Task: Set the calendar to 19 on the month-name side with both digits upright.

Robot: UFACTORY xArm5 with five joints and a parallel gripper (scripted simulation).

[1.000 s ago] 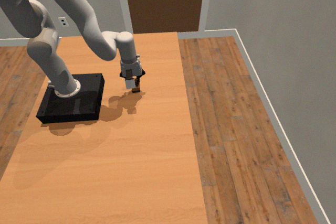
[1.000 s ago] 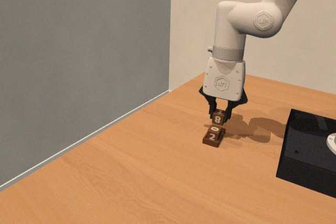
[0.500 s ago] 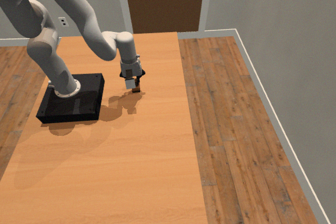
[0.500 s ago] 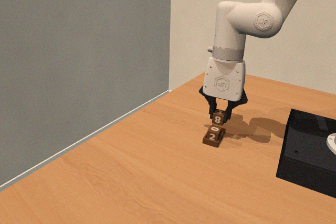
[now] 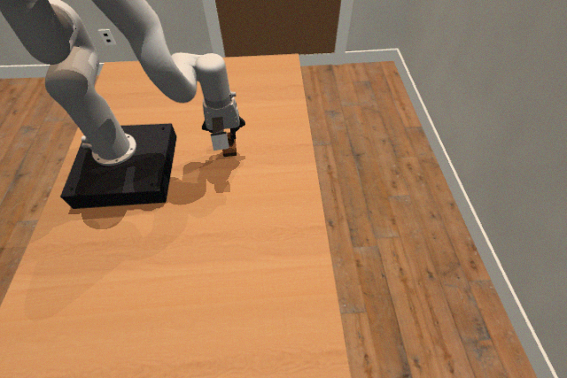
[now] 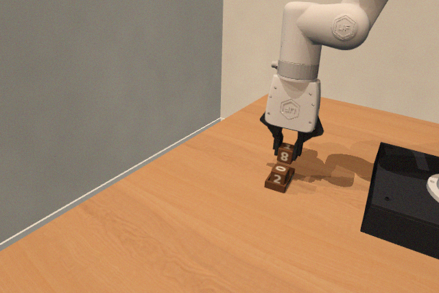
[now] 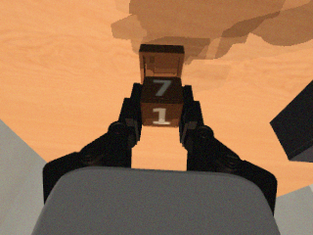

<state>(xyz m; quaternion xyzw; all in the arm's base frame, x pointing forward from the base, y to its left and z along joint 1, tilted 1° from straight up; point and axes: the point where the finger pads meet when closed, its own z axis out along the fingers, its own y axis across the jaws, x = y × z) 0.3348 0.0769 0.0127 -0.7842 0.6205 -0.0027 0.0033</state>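
Now: hand 1 cm past the brown date cube, 3 cm to the right of it and 5 cm above it. Round my hand: tray 2 cm to the left, 7 cm below.
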